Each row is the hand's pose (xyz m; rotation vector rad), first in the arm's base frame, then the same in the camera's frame.
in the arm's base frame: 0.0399 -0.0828 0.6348 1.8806 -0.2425 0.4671
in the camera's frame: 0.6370 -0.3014 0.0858 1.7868 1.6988 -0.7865
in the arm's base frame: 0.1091 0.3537 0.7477 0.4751 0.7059 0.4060
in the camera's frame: 0.5759 0.1083 0.2767 0.5881 2.6397 0.7826
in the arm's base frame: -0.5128 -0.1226 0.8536 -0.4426 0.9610 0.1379
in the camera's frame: 1.0435 -0.4975 0.4746 -0.5252 2.3855 1.5296
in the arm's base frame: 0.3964 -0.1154 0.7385 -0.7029 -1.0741 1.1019
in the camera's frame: 0.6077 -0.1048 -0.2295 0.9316 0.2111 1.6705
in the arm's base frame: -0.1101 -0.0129 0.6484 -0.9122 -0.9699 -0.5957
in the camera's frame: 0.6822 -0.3159 0.2449 -0.4932 0.3700 0.8301
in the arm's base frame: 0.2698 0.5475 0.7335 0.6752 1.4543 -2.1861
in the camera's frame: 0.4448 0.3234 0.2660 1.9548 -1.8314 1.6151
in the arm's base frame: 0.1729 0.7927 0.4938 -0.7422 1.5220 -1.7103
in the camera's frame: 0.1940 0.3474 0.5180 -2.6316 1.6699 0.0168
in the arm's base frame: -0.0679 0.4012 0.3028 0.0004 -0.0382 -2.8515
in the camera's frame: 0.2354 -0.1482 0.4997 -1.8007 0.3937 -1.2507
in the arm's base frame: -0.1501 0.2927 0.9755 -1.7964 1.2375 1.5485
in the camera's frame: 0.8896 0.0429 0.4186 0.2345 -0.4111 -2.3412
